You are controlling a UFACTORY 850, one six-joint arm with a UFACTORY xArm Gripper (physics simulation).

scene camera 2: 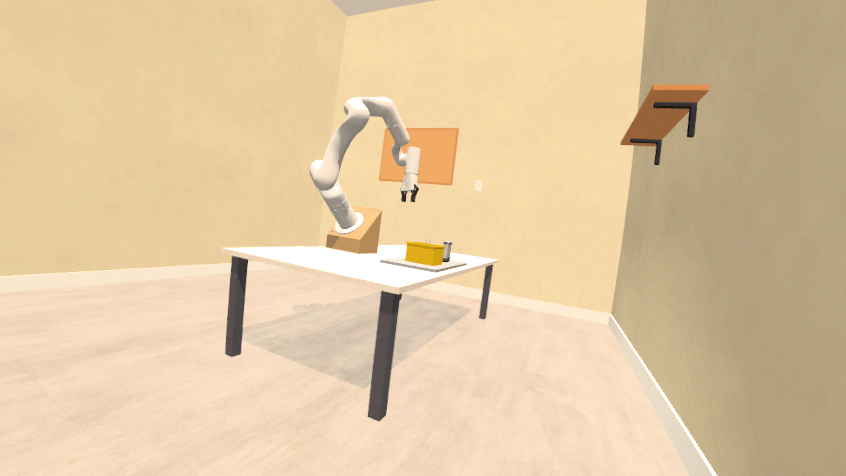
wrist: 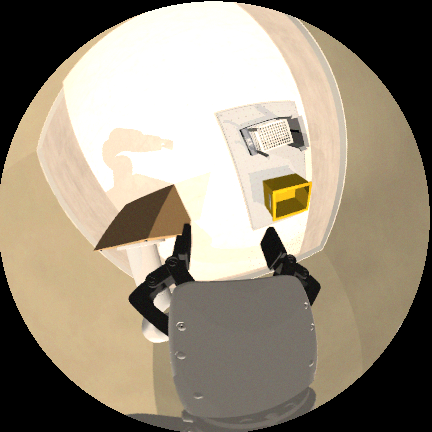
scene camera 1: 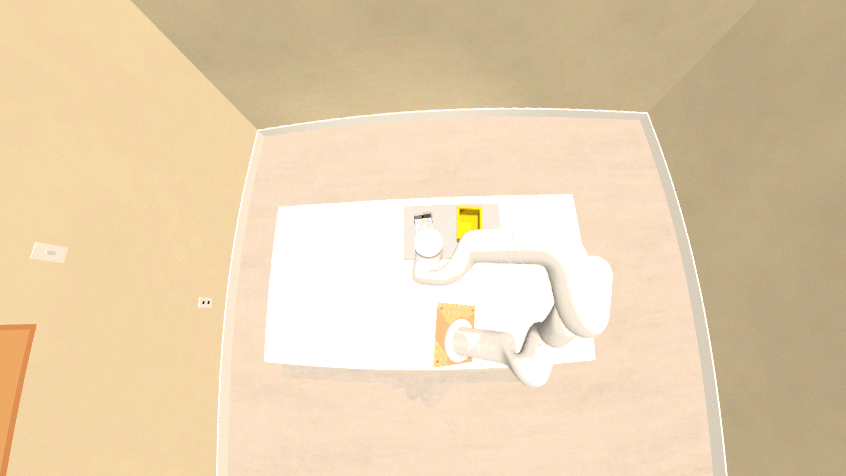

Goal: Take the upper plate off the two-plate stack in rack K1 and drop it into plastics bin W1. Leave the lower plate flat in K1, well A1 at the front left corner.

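The white plate stack (wrist: 274, 135) (scene camera 1: 423, 226) sits in rack K1 (wrist: 248, 141) (scene camera 1: 423, 217), whose dark ends show around it; in the wrist view its top face of small wells shows, but I cannot tell the two plates apart. In scene camera 1 my arm's wrist covers part of the rack. Yellow bin W1 (scene camera 1: 469, 223) (scene camera 2: 424, 253) (wrist: 285, 182) stands beside the rack, open at the top. My gripper (scene camera 2: 408, 200) (wrist: 229, 234) is open and empty, pointing down high above the table. It is hidden under the wrist in scene camera 1.
The rack and bin stand on a thin grey board (scene camera 1: 444, 236) (wrist: 234, 135) on the white table (scene camera 1: 343, 284) (scene camera 2: 319, 260). My arm rises from a wooden wedge block (scene camera 1: 443, 313) (scene camera 2: 354, 243) (wrist: 150, 215). A wall shelf (scene camera 2: 668, 115) is far off at the right in scene camera 2.
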